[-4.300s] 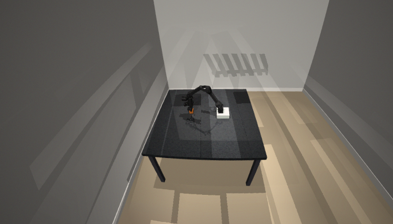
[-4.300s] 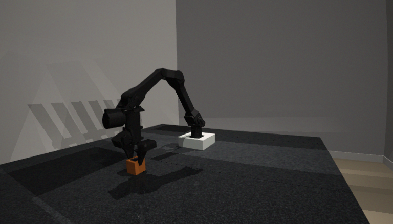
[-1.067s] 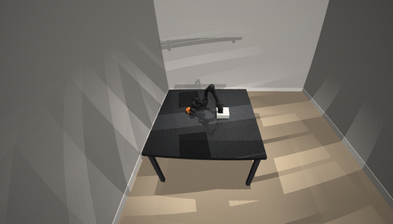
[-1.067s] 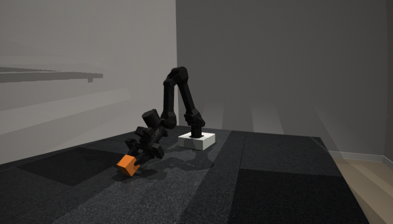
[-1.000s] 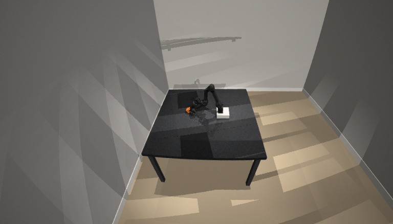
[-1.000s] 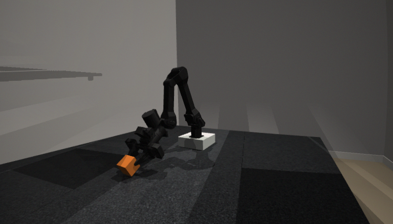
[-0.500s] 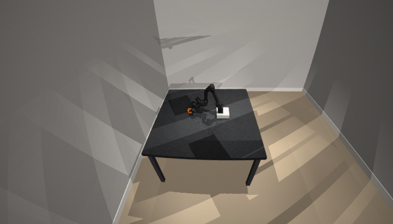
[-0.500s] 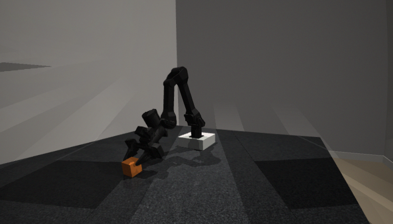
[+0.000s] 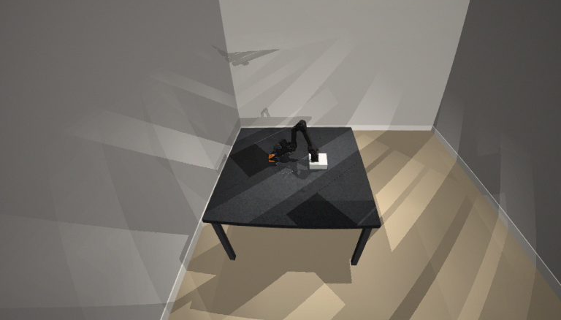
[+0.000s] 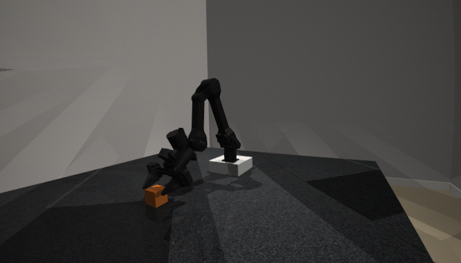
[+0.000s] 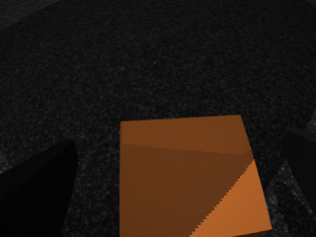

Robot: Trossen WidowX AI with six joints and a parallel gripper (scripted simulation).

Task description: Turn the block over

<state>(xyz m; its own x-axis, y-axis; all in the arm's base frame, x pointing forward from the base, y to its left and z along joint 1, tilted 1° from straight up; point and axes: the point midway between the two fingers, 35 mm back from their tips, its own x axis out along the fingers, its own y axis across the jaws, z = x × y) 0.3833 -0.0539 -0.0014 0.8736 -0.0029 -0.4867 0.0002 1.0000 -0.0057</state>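
The orange block is 30 mm behind my gripper tip and 20 mm below it.
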